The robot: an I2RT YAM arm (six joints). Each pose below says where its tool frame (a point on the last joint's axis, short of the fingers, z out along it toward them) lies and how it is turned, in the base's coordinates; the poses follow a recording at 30 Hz.
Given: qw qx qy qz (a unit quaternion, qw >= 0); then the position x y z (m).
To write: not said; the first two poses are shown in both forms.
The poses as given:
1: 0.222 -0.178 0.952 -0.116 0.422 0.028 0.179
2: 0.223 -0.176 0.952 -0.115 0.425 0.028 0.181
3: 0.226 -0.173 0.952 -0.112 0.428 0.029 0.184
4: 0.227 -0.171 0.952 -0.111 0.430 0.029 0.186
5: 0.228 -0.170 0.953 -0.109 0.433 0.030 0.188
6: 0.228 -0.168 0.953 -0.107 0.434 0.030 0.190
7: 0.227 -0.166 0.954 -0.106 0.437 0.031 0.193
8: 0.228 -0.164 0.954 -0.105 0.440 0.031 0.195
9: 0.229 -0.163 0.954 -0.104 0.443 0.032 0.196
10: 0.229 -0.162 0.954 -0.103 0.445 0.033 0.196
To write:
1: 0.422 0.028 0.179 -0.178 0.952 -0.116 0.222
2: 0.425 0.028 0.181 -0.176 0.952 -0.115 0.223
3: 0.428 0.029 0.184 -0.173 0.952 -0.112 0.226
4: 0.430 0.029 0.186 -0.171 0.952 -0.111 0.227
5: 0.433 0.030 0.188 -0.170 0.953 -0.109 0.228
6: 0.434 0.030 0.190 -0.168 0.953 -0.107 0.228
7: 0.437 0.031 0.193 -0.166 0.954 -0.106 0.227
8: 0.440 0.031 0.195 -0.164 0.954 -0.105 0.228
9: 0.443 0.032 0.196 -0.163 0.954 -0.104 0.229
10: 0.445 0.033 0.196 -0.162 0.954 -0.103 0.229
